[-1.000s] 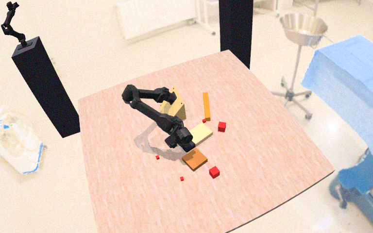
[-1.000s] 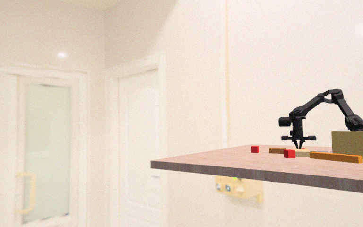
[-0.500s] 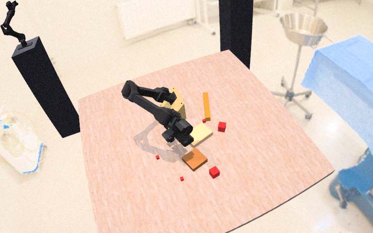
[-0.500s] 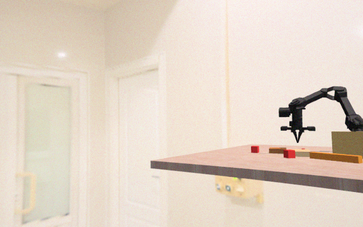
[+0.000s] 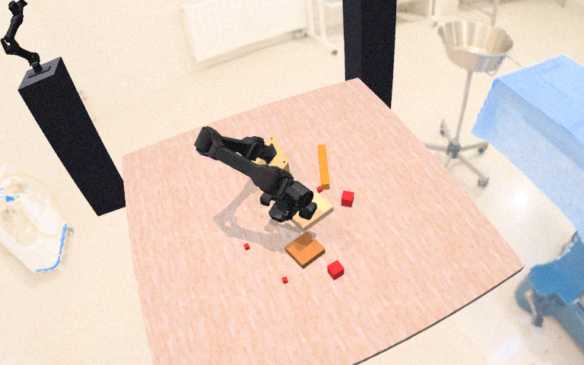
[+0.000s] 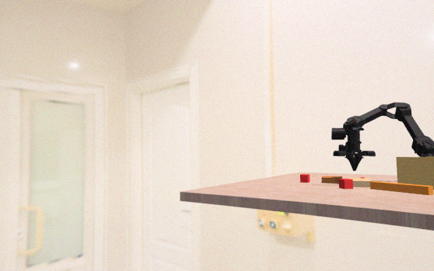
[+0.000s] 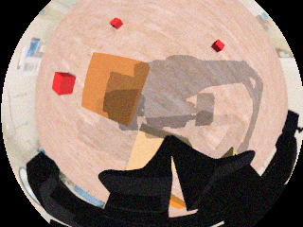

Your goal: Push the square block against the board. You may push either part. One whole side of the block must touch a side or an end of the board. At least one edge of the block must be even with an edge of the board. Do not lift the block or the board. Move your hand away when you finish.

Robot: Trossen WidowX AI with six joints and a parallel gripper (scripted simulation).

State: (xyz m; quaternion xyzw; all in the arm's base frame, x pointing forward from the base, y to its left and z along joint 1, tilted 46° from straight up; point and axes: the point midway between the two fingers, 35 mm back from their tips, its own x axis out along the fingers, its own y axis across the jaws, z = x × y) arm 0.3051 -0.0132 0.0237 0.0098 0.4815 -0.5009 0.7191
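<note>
My gripper tip is 40 mm past the tan board, 80 mm to the right of it and 50 mm above it. Round my gripper tip: long orange bar (230 mm behind, 220 mm to the left, 50 mm below); then orange square block (110 mm ahead, 10 mm to the left, 50 mm below).
</note>
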